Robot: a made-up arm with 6 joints. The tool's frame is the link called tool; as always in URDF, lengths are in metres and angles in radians. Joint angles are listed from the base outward.
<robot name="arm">
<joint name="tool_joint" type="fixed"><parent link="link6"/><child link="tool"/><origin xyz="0 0 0"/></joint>
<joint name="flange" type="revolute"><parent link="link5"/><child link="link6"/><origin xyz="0 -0.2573 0"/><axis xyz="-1 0 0"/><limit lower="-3.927" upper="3.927"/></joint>
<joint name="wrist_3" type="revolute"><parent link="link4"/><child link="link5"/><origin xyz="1.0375 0 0"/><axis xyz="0 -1 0"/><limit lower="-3.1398" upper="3.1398"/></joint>
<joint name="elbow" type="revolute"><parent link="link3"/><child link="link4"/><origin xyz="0 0 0"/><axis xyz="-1 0 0"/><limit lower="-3.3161" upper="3.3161"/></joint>
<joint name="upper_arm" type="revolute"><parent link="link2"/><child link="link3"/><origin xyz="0 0 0.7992"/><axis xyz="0 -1 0"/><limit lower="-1.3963" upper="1.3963"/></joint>
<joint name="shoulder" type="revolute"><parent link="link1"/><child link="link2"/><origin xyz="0 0 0"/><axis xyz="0 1 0"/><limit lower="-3.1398" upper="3.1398"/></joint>
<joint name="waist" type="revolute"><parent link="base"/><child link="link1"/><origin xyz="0 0 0.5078"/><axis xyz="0 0 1"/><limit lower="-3.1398" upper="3.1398"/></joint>
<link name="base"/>
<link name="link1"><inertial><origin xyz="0.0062 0.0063 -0.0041"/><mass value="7.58"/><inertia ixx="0.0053" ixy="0" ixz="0" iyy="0.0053" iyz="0" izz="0.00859"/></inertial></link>
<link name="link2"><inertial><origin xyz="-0.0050 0.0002 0.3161"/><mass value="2.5"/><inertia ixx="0.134" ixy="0" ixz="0" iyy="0.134" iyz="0" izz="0.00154"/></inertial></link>
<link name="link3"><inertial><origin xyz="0.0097 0.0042 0.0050"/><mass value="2.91"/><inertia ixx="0.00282" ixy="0" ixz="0" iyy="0.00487" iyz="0" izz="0.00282"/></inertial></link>
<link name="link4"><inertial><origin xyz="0.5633 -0.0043 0.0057"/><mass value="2.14"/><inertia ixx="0.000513" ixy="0" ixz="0" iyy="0.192" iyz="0" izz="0.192"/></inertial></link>
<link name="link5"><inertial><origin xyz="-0.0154 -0.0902 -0.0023"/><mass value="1.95"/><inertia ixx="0.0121" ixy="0" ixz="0" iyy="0.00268" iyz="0" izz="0.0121"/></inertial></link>
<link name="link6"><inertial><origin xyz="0.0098 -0.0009 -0.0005"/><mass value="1.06"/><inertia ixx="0.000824" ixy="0" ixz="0" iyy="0.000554" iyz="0" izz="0.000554"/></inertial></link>
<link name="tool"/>
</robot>
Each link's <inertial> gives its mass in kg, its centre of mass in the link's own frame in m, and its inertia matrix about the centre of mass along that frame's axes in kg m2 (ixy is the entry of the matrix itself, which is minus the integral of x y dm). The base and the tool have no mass. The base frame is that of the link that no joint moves.
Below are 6 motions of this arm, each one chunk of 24 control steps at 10 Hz.
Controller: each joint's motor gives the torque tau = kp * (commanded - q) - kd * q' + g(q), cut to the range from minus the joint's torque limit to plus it. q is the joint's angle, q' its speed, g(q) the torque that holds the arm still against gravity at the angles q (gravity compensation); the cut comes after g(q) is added. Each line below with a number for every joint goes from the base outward.
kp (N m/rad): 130 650 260 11 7.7 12
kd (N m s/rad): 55 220 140 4.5 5.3 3.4
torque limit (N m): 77 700 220 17 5.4 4.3
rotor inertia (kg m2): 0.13 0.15 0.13 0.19 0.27 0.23
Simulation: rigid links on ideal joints. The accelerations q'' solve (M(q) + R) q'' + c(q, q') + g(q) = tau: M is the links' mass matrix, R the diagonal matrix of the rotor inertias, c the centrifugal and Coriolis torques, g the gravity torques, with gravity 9.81 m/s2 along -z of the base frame. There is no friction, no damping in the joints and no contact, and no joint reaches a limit. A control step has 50 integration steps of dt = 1/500 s. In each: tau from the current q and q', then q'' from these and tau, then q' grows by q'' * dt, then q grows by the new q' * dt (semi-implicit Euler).
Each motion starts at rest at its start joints. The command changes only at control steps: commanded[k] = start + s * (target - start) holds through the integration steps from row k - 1 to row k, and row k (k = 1, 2, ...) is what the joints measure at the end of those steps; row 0 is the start. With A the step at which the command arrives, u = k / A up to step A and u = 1 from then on. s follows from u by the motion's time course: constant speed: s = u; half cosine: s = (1 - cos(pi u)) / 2; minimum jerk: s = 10 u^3 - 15 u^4 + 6 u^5; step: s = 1 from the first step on.
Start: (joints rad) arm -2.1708 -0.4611 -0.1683 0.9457 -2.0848 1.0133
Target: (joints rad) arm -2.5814 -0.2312 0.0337 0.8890 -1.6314 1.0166
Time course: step
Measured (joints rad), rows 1 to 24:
1: -2.2359 -0.4138 -0.1297 0.9696 -2.0459 1.0139
2: -2.3101 -0.3650 -0.1013 0.9675 -1.9899 1.0147
3: -2.3701 -0.3274 -0.0798 0.9479 -1.9388 1.0154
4: -2.4177 -0.2998 -0.0622 0.9269 -1.8945 1.0159
5: -2.4552 -0.2800 -0.0472 0.9099 -1.8565 1.0162
6: -2.4844 -0.2659 -0.0343 0.8978 -1.8239 1.0164
7: -2.5071 -0.2560 -0.0234 0.8899 -1.7960 1.0165
8: -2.5246 -0.2489 -0.0140 0.8853 -1.7721 1.0165
9: -2.5380 -0.2440 -0.0061 0.8830 -1.7516 1.0166
10: -2.5483 -0.2404 0.0006 0.8822 -1.7341 1.0166
11: -2.5561 -0.2379 0.0063 0.8822 -1.7192 1.0166
12: -2.5621 -0.2361 0.0110 0.8827 -1.7064 1.0166
13: -2.5667 -0.2348 0.0149 0.8835 -1.6955 1.0166
14: -2.5702 -0.2339 0.0182 0.8843 -1.6861 1.0166
15: -2.5728 -0.2332 0.0209 0.8852 -1.6781 1.0166
16: -2.5749 -0.2327 0.0231 0.8859 -1.6713 1.0166
17: -2.5764 -0.2324 0.0250 0.8865 -1.6655 1.0166
18: -2.5776 -0.2321 0.0265 0.8871 -1.6605 1.0166
19: -2.5785 -0.2319 0.0278 0.8875 -1.6563 1.0166
20: -2.5792 -0.2317 0.0288 0.8879 -1.6526 1.0166
21: -2.5797 -0.2316 0.0297 0.8881 -1.6495 1.0166
22: -2.5801 -0.2315 0.0304 0.8884 -1.6469 1.0166
23: -2.5804 -0.2315 0.0310 0.8885 -1.6446 1.0166
24: -2.5806 -0.2314 0.0315 0.8887 -1.6427 1.0166

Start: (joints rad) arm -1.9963 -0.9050 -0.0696 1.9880 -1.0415 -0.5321
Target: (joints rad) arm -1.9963 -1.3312 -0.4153 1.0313 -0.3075 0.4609
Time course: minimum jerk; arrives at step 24
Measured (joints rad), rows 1 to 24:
1: -1.9963 -0.9051 -0.0696 1.9879 -1.0415 -0.5320
2: -1.9963 -0.9055 -0.0700 1.9873 -1.0411 -0.5311
3: -1.9964 -0.9068 -0.0710 1.9852 -1.0401 -0.5280
4: -1.9964 -0.9098 -0.0731 1.9804 -1.0375 -0.5210
5: -1.9965 -0.9150 -0.0767 1.9714 -1.0328 -0.5083
6: -1.9966 -0.9230 -0.0819 1.9569 -1.0251 -0.4885
7: -1.9967 -0.9343 -0.0892 1.9358 -1.0139 -0.4605
8: -1.9967 -0.9489 -0.0986 1.9076 -0.9987 -0.4238
9: -1.9968 -0.9670 -0.1102 1.8719 -0.9791 -0.3786
10: -1.9968 -0.9884 -0.1239 1.8288 -0.9551 -0.3252
11: -1.9969 -1.0127 -0.1395 1.7789 -0.9268 -0.2648
12: -1.9968 -1.0395 -0.1569 1.7230 -0.8944 -0.1985
13: -1.9968 -1.0681 -0.1758 1.6623 -0.8584 -0.1281
14: -1.9968 -1.0978 -0.1958 1.5983 -0.8194 -0.0553
15: -1.9967 -1.1280 -0.2164 1.5326 -0.7782 0.0179
16: -1.9966 -1.1577 -0.2373 1.4668 -0.7357 0.0896
17: -1.9965 -1.1862 -0.2581 1.4025 -0.6928 0.1579
18: -1.9964 -1.2128 -0.2781 1.3414 -0.6505 0.2211
19: -1.9963 -1.2370 -0.2971 1.2848 -0.6096 0.2776
20: -1.9962 -1.2581 -0.3147 1.2340 -0.5710 0.3263
21: -1.9961 -1.2759 -0.3305 1.1898 -0.5354 0.3665
22: -1.9960 -1.2903 -0.3443 1.1527 -0.5034 0.3979
23: -1.9959 -1.3014 -0.3562 1.1228 -0.4751 0.4208
24: -1.9959 -1.3096 -0.3662 1.0996 -0.4507 0.4364

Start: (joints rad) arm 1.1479 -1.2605 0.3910 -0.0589 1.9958 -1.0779
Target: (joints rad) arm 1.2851 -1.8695 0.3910 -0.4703 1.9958 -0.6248
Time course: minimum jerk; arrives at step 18
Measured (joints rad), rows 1 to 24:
1: 1.1479 -1.2607 0.3909 -0.0591 1.9958 -1.0778
2: 1.1481 -1.2619 0.3906 -0.0607 1.9958 -1.0769
3: 1.1488 -1.2658 0.3897 -0.0653 1.9958 -1.0738
4: 1.1503 -1.2743 0.3884 -0.0744 1.9957 -1.0669
5: 1.1530 -1.2891 0.3868 -0.0884 1.9956 -1.0547
6: 1.1572 -1.3114 0.3851 -0.1073 1.9955 -1.0364
7: 1.1628 -1.3416 0.3837 -0.1307 1.9955 -1.0116
8: 1.1699 -1.3797 0.3827 -0.1575 1.9954 -0.9806
9: 1.1784 -1.4246 0.3823 -0.1867 1.9954 -0.9442
10: 1.1879 -1.4749 0.3827 -0.2171 1.9955 -0.9040
11: 1.1982 -1.5285 0.3838 -0.2475 1.9956 -0.8615
12: 1.2090 -1.5832 0.3855 -0.2769 1.9958 -0.8187
13: 1.2199 -1.6367 0.3878 -0.3043 1.9959 -0.7775
14: 1.2308 -1.6865 0.3903 -0.3288 1.9961 -0.7399
15: 1.2411 -1.7307 0.3930 -0.3499 1.9963 -0.7073
16: 1.2506 -1.7679 0.3955 -0.3674 1.9965 -0.6807
17: 1.2591 -1.7973 0.3977 -0.3813 1.9966 -0.6607
18: 1.2662 -1.8192 0.3992 -0.3926 1.9967 -0.6469
19: 1.2720 -1.8348 0.4000 -0.4026 1.9967 -0.6380
20: 1.2766 -1.8457 0.4000 -0.4121 1.9967 -0.6326
21: 1.2800 -1.8532 0.3996 -0.4212 1.9967 -0.6293
22: 1.2825 -1.8583 0.3988 -0.4296 1.9966 -0.6274
23: 1.2842 -1.8618 0.3979 -0.4372 1.9965 -0.6263
24: 1.2852 -1.8641 0.3970 -0.4437 1.9964 -0.6256

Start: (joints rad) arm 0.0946 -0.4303 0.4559 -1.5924 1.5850 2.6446
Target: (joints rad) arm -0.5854 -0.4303 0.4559 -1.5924 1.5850 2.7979
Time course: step
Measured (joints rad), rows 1 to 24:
1: -0.0269 -0.4303 0.4555 -1.6407 1.5843 2.6700
2: -0.1482 -0.4298 0.4547 -1.6371 1.5844 2.7093
3: -0.2444 -0.4292 0.4541 -1.6186 1.5847 2.7413
4: -0.3198 -0.4289 0.4537 -1.6022 1.5850 2.7633
5: -0.3786 -0.4288 0.4536 -1.5907 1.5851 2.7773
6: -0.4245 -0.4290 0.4538 -1.5838 1.5852 2.7859
7: -0.4601 -0.4292 0.4540 -1.5802 1.5853 2.7909
8: -0.4879 -0.4295 0.4542 -1.5788 1.5853 2.7939
9: -0.5095 -0.4297 0.4545 -1.5788 1.5853 2.7956
10: -0.5262 -0.4298 0.4547 -1.5796 1.5853 2.7966
11: -0.5393 -0.4300 0.4549 -1.5808 1.5853 2.7972
12: -0.5495 -0.4301 0.4551 -1.5821 1.5853 2.7975
13: -0.5574 -0.4301 0.4553 -1.5835 1.5853 2.7977
14: -0.5636 -0.4302 0.4554 -1.5848 1.5852 2.7978
15: -0.5684 -0.4302 0.4555 -1.5860 1.5852 2.7978
16: -0.5722 -0.4302 0.4556 -1.5871 1.5852 2.7979
17: -0.5751 -0.4303 0.4556 -1.5880 1.5852 2.7979
18: -0.5773 -0.4303 0.4557 -1.5888 1.5851 2.7979
19: -0.5791 -0.4303 0.4557 -1.5894 1.5851 2.7979
20: -0.5805 -0.4303 0.4557 -1.5900 1.5851 2.7979
21: -0.5816 -0.4303 0.4558 -1.5904 1.5851 2.7979
22: -0.5824 -0.4303 0.4558 -1.5908 1.5851 2.7979
23: -0.5831 -0.4303 0.4558 -1.5911 1.5851 2.7979
24: -0.5836 -0.4303 0.4558 -1.5914 1.5851 2.7979

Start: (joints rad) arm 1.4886 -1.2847 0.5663 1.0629 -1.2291 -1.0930
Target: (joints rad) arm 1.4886 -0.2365 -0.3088 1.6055 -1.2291 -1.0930
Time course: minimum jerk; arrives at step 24
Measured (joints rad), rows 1 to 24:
1: 1.4886 -1.2846 0.5663 1.0630 -1.2291 -1.0930
2: 1.4886 -1.2838 0.5660 1.0639 -1.2291 -1.0930
3: 1.4887 -1.2812 0.5649 1.0664 -1.2291 -1.0930
4: 1.4887 -1.2751 0.5620 1.0717 -1.2291 -1.0930
5: 1.4887 -1.2639 0.5562 1.0803 -1.2291 -1.0930
6: 1.4887 -1.2459 0.5465 1.0926 -1.2291 -1.0930
7: 1.4885 -1.2201 0.5319 1.1088 -1.2291 -1.0930
8: 1.4884 -1.1857 0.5116 1.1287 -1.2291 -1.0930
9: 1.4881 -1.1424 0.4852 1.1522 -1.2292 -1.0929
10: 1.4879 -1.0904 0.4526 1.1789 -1.2294 -1.0929
11: 1.4876 -1.0307 0.4140 1.2083 -1.2296 -1.0929
12: 1.4875 -0.9642 0.3699 1.2400 -1.2299 -1.0929
13: 1.4875 -0.8926 0.3211 1.2732 -1.2303 -1.0929
14: 1.4876 -0.8177 0.2684 1.3073 -1.2307 -1.0929
15: 1.4878 -0.7415 0.2131 1.3417 -1.2311 -1.0929
16: 1.4881 -0.6660 0.1565 1.3757 -1.2315 -1.0929
17: 1.4883 -0.5933 0.0999 1.4088 -1.2318 -1.0929
18: 1.4885 -0.5254 0.0447 1.4403 -1.2321 -1.0929
19: 1.4887 -0.4639 -0.0079 1.4697 -1.2323 -1.0929
20: 1.4888 -0.4101 -0.0565 1.4964 -1.2324 -1.0930
21: 1.4890 -0.3649 -0.1002 1.5200 -1.2325 -1.0930
22: 1.4890 -0.3287 -0.1384 1.5401 -1.2324 -1.0930
23: 1.4891 -0.3010 -0.1707 1.5566 -1.2323 -1.0930
24: 1.4892 -0.2810 -0.1973 1.5695 -1.2321 -1.0930

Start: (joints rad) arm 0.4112 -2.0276 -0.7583 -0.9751 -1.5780 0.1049
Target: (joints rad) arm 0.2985 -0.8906 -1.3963 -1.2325 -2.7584 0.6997
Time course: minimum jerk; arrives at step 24
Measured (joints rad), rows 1 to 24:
1: 0.4112 -2.0274 -0.7583 -0.9751 -1.5781 0.1050
2: 0.4111 -2.0262 -0.7587 -0.9748 -1.5786 0.1055
3: 0.4107 -2.0223 -0.7598 -0.9743 -1.5803 0.1073
4: 0.4099 -2.0141 -0.7625 -0.9739 -1.5844 0.1115
5: 0.4086 -1.9997 -0.7675 -0.9741 -1.5920 0.1191
6: 0.4067 -1.9778 -0.7755 -0.9754 -1.6043 0.1310
7: 0.4039 -1.9474 -0.7872 -0.9784 -1.6223 0.1478
8: 0.4004 -1.9080 -0.8030 -0.9836 -1.6468 0.1698
9: 0.3961 -1.8594 -0.8230 -0.9912 -1.6783 0.1969
10: 0.3911 -1.8023 -0.8474 -1.0015 -1.7170 0.2288
11: 0.3854 -1.7375 -0.8759 -1.0145 -1.7627 0.2651
12: 0.3791 -1.6663 -0.9081 -1.0298 -1.8151 0.3047
13: 0.3724 -1.5904 -0.9435 -1.0472 -1.8732 0.3469
14: 0.3654 -1.5116 -0.9815 -1.0662 -1.9361 0.3905
15: 0.3582 -1.4319 -1.0212 -1.0863 -2.0026 0.4344
16: 0.3509 -1.3534 -1.0616 -1.1067 -2.0712 0.4774
17: 0.3437 -1.2781 -1.1018 -1.1269 -2.1404 0.5183
18: 0.3368 -1.2078 -1.1410 -1.1462 -2.2087 0.5561
19: 0.3303 -1.1441 -1.1781 -1.1641 -2.2746 0.5899
20: 0.3243 -1.0882 -1.2124 -1.1802 -2.3367 0.6191
21: 0.3190 -1.0411 -1.2432 -1.1941 -2.3939 0.6432
22: 0.3146 -1.0029 -1.2701 -1.2057 -2.4454 0.6620
23: 0.3109 -0.9733 -1.2929 -1.2148 -2.4907 0.6757
24: 0.3081 -0.9513 -1.3118 -1.2217 -2.5298 0.6850

